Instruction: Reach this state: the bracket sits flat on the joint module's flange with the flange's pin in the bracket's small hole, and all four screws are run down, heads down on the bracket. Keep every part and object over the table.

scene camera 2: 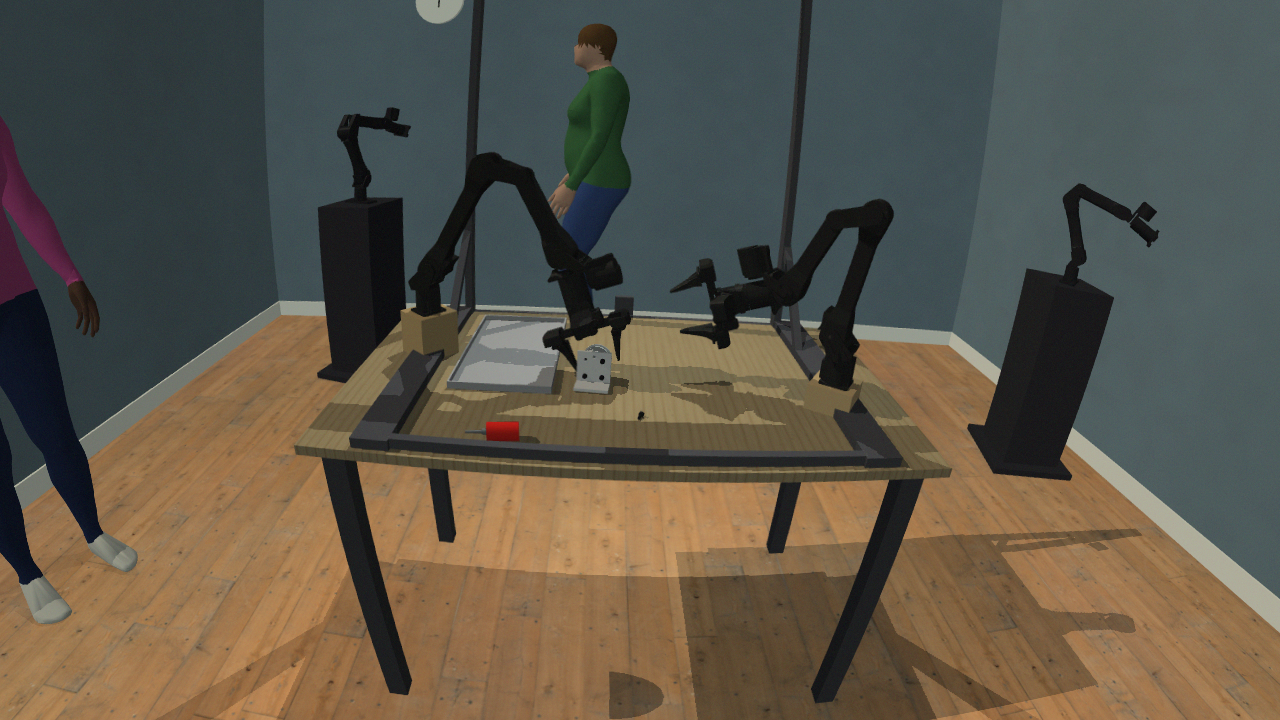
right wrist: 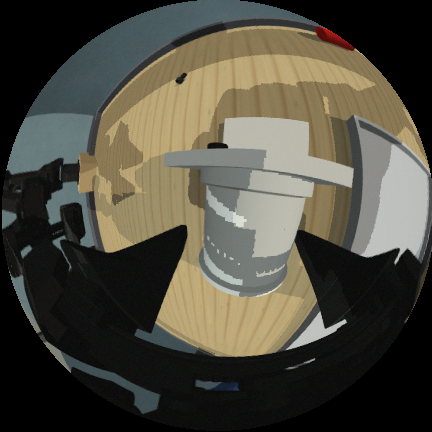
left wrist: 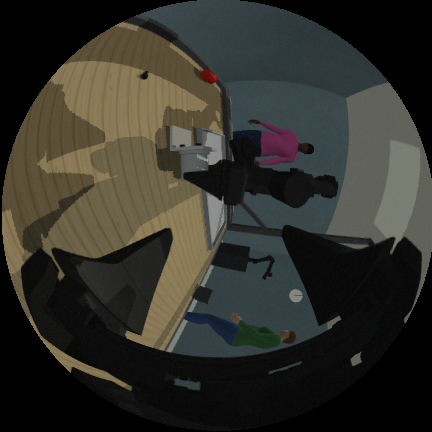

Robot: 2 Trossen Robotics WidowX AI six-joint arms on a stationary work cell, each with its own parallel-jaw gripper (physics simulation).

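Frame: origin at the left arm's base, x ahead, y left, z up, level; millimetres.
Where they show: left gripper, fingertip midpoint: (scene camera 2: 675, 311) (left wrist: 227, 232); right gripper, fingertip midpoint: (scene camera 2: 598, 366) (right wrist: 243, 233) (left wrist: 187, 171); left arm's base, link origin: (scene camera 2: 836, 382) (right wrist: 77, 171); right arm's base, link origin: (scene camera 2: 428, 310).
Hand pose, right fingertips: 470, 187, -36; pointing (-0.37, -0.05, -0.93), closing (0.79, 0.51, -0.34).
Note:
Each offset is from my right fingertips to the centre of the thing, as dx, dy, dz.
The grey joint module {-3, +16, +13} (left wrist: 193, 161) (right wrist: 260, 210) lies on its side. The pale bracket {-28, +59, +16} (scene camera 2: 591, 368) (left wrist: 180, 136) (right wrist: 267, 134) stands upright at its flange end, its foot low; pin fit and the contact face are hidden. Dark screw heads or holes show on the bracket's face in scene camera 2; which are which is unclear. One loose black screw {-176, +109, -15} (scene camera 2: 640, 415) (left wrist: 144, 75) (right wrist: 181, 78) lies on the table. My right gripper (scene camera 2: 596, 362) (right wrist: 243, 233) is open and empty, just behind the bracket, with the module between its fingers' directions. My left gripper (scene camera 2: 677, 310) (left wrist: 227, 232) is open, raised, right of the module.
A red screwdriver {-22, +348, -3} (scene camera 2: 502, 430) (left wrist: 208, 76) (right wrist: 335, 39) lies near the front edge. A shallow grey tray {+225, +28, -12} (scene camera 2: 501, 386) (left wrist: 207, 220) (right wrist: 356, 175) lies left of the module. A dark frame rail (scene camera 2: 626, 454) runs along the front of the table.

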